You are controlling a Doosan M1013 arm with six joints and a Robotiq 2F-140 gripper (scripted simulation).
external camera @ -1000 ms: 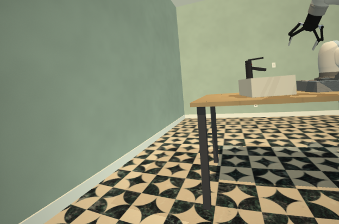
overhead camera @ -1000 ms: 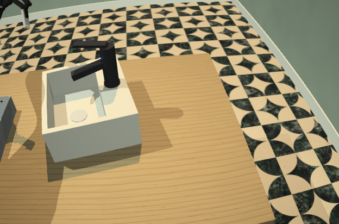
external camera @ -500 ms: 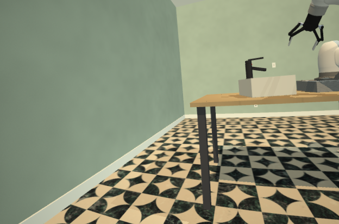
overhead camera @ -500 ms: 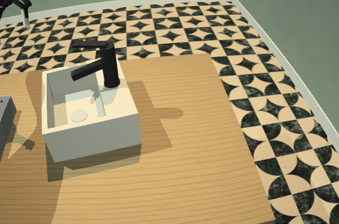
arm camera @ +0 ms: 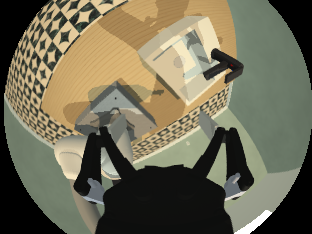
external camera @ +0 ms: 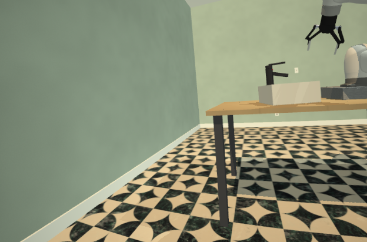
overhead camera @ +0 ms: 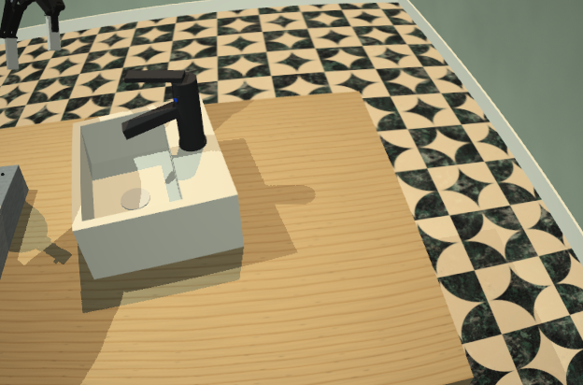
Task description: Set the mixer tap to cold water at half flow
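The lever is 260 mm ahead of my hand, 40 mm below it and 30 mm to the right of it. The rest, counted from my hand: white basin 280 mm below, 210 mm ahead, 80 mm to the right; then mixer tap 290 mm ahead, 90 mm below, 40 mm to the right.
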